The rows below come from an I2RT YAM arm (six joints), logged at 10 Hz.
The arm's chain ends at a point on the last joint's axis. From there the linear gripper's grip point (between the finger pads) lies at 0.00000 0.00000 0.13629 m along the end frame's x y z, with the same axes.
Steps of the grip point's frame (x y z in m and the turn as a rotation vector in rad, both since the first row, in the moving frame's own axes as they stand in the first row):
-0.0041 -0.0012 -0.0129 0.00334 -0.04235 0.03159
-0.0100 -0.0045 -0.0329 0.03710 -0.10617 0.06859
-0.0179 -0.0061 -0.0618 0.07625 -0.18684 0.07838
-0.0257 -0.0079 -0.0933 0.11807 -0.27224 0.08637
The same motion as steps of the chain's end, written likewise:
0.0017 -0.0007 -0.0128 0.00334 -0.04235 0.03159
0.0043 0.0010 -0.0320 0.03710 -0.10617 0.06859
0.0070 0.0052 -0.0590 0.07625 -0.18684 0.07838
0.0101 0.0095 -0.0873 0.11807 -0.27224 0.08637

